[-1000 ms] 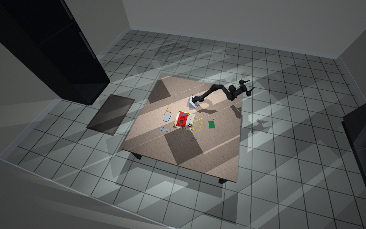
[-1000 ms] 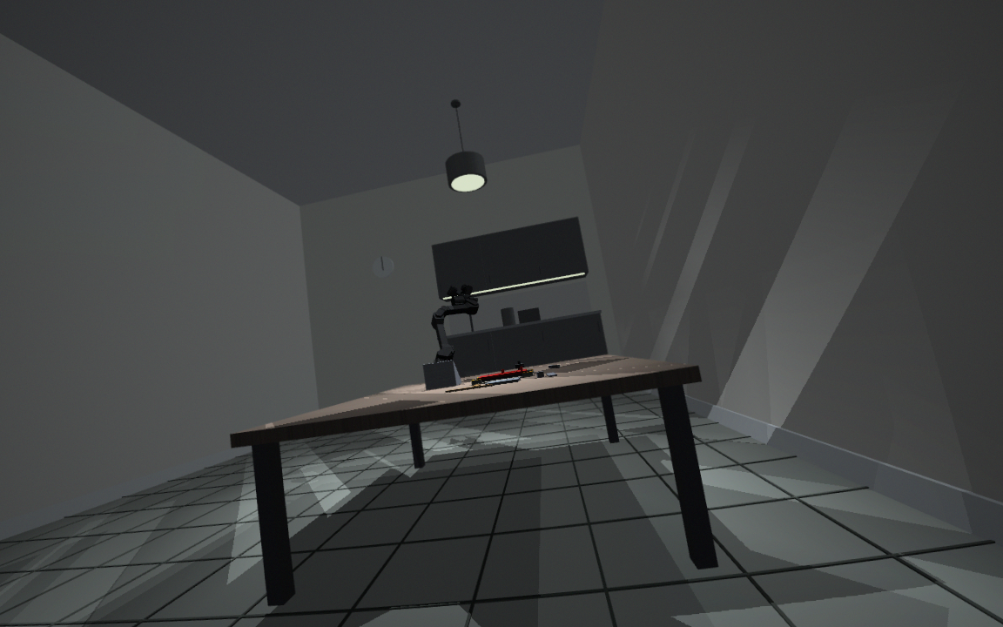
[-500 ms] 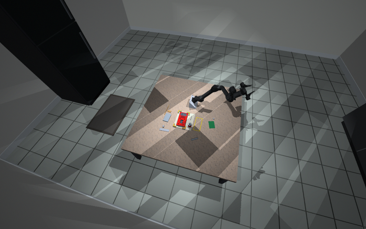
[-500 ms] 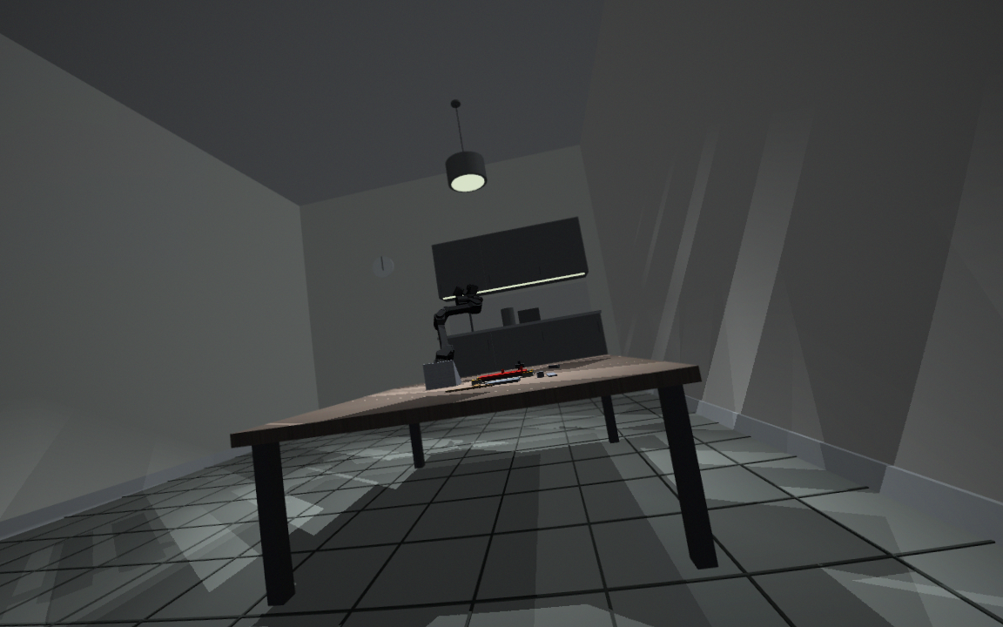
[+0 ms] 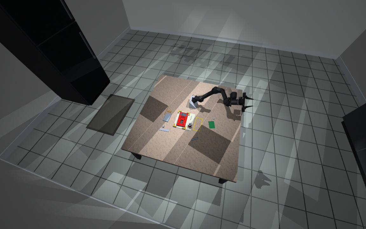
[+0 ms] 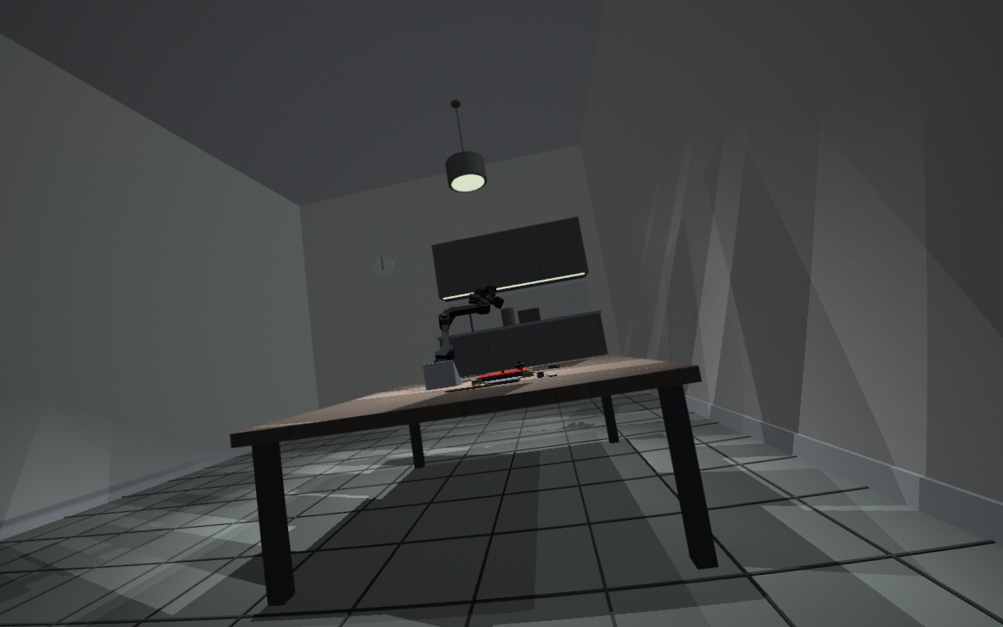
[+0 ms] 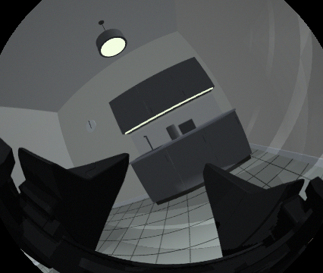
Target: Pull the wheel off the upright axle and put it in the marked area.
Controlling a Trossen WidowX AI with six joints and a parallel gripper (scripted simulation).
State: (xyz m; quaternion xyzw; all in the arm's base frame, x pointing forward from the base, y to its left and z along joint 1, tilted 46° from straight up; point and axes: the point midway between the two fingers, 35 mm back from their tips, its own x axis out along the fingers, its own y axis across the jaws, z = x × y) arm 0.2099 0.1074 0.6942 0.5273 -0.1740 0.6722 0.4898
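My gripper tip is 59 cm to the left of the dark wheel, 44 cm above it and 13 cm short of it. The rest, counted from my gripper tip: grey bar 50 cm to the right, 47 cm below, 28 cm ahead; green tile 47 cm below, 32 cm to the right, 5 cm ahead.
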